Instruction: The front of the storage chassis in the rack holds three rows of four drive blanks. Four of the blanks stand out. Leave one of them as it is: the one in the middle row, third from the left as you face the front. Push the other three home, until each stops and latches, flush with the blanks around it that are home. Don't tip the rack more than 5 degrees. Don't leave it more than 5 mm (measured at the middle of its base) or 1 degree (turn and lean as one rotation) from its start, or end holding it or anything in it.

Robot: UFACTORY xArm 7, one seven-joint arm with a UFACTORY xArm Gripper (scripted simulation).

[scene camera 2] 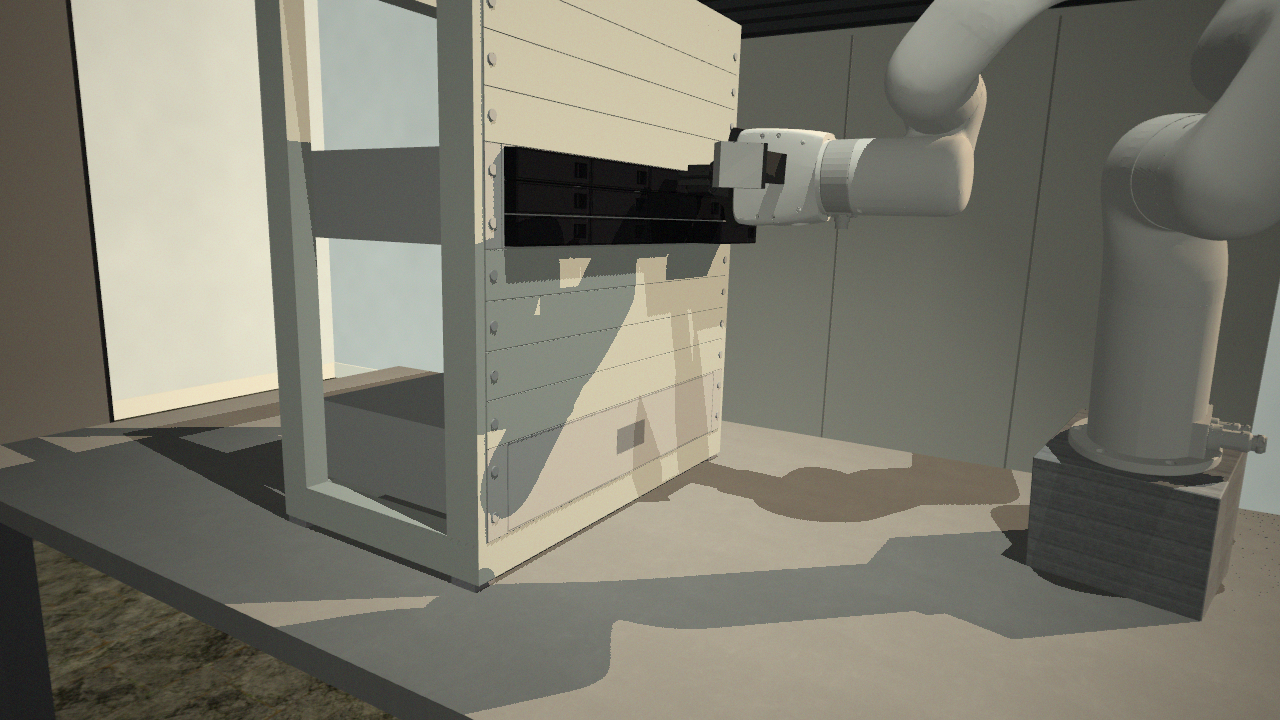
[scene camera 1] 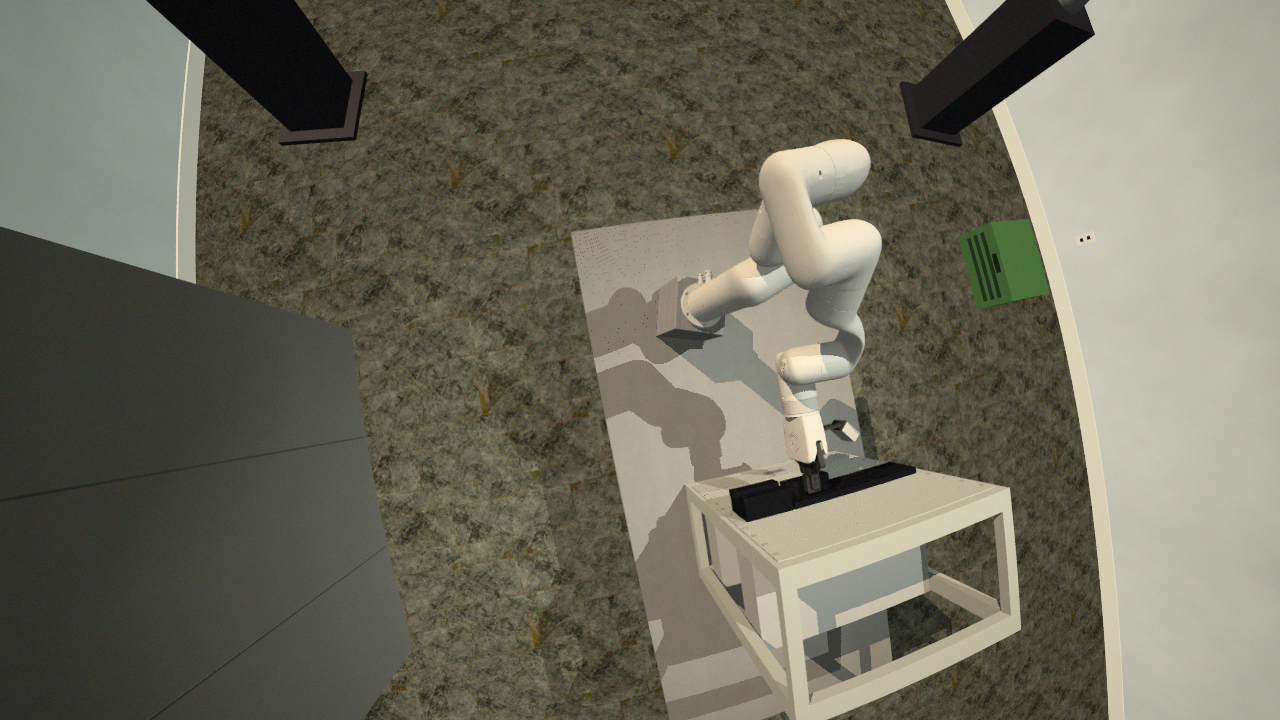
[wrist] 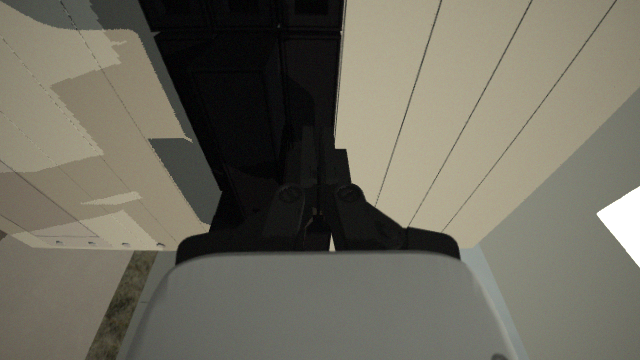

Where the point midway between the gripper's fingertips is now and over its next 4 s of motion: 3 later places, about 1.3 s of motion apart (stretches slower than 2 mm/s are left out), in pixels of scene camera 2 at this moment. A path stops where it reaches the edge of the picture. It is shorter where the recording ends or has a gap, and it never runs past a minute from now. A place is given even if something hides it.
My gripper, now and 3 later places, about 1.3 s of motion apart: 682,178; 762,197; 761,231; 742,233
